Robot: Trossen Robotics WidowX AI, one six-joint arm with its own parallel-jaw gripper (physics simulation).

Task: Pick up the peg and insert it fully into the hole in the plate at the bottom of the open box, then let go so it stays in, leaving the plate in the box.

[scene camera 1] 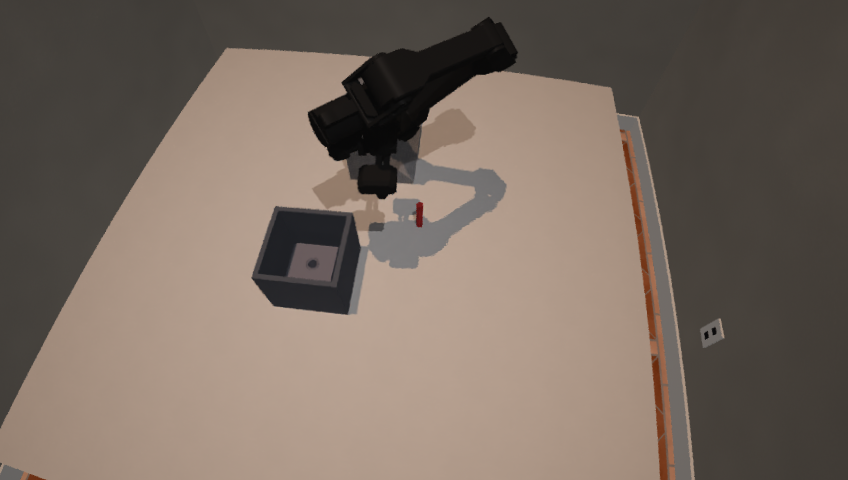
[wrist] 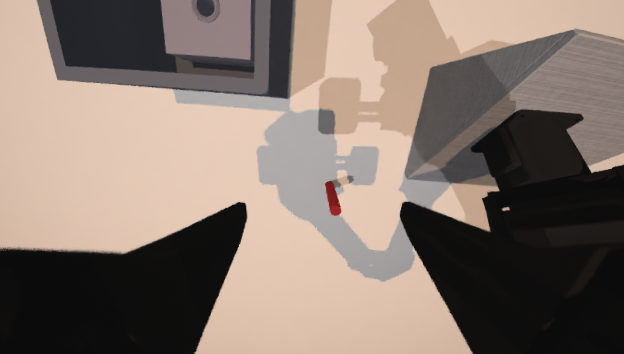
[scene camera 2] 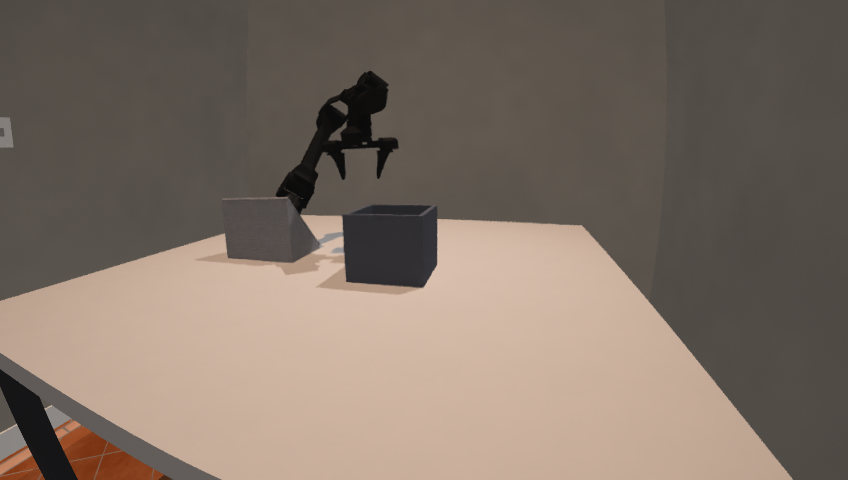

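Seen in the pictures: gripper, between the fingertips: (wrist: 324, 209) (scene camera 2: 360, 179); arm's base, origin of its link: (wrist: 520, 133) (scene camera 2: 283, 218).
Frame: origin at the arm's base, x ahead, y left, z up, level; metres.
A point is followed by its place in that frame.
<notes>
The red peg (scene camera 1: 419, 214) {z -0.048, x 0.189, y 0.105 m} (wrist: 332, 198) {z -0.040, x 0.184, y 0.099 m} stands upright on the table, to the right of the box in the scene camera 1 view. It does not show in the scene camera 2 view. The open dark box (scene camera 1: 306, 294) {z -0.012, x 0.404, y -0.099 m} (scene camera 2: 383, 249) {z -0.028, x 0.322, y -0.188 m} (wrist: 160, 79) {z 0.038, x 0.327, y -0.033 m} holds the pale plate (scene camera 1: 324, 252) {z -0.043, x 0.296, y -0.087 m} (wrist: 210, 37) {z -0.043, x 0.322, y -0.081 m} on its bottom. The plate's round hole (scene camera 1: 313, 263) {z -0.058, x 0.315, y -0.111 m} (wrist: 205, 7) {z -0.059, x 0.331, y -0.113 m} is empty. My gripper (scene camera 1: 382, 195) {z 0.094, x 0.208, y 0.038 m} (scene camera 2: 360, 177) {z 0.094, x 0.208, y 0.038 m} (wrist: 324, 209) {z 0.094, x 0.208, y 0.038 m} is open and empty, pointing down, well above the table. In the wrist view the peg shows between the fingertips, farther down.
A grey wedge-shaped block (scene camera 2: 258, 228) {z -0.015, x -0.040, y -0.067 m} (wrist: 462, 97) {z -0.022, x 0.057, y -0.032 m} stands on the table (scene camera 1: 476, 356) {z -0.100, x 0.484, y 0.229 m} (scene camera 2: 505, 356) {z -0.100, x 0.539, y -0.440 m} near the arm, partly hidden by it in the scene camera 1 view. The arm's shadows fall around the peg and beside the box.
</notes>
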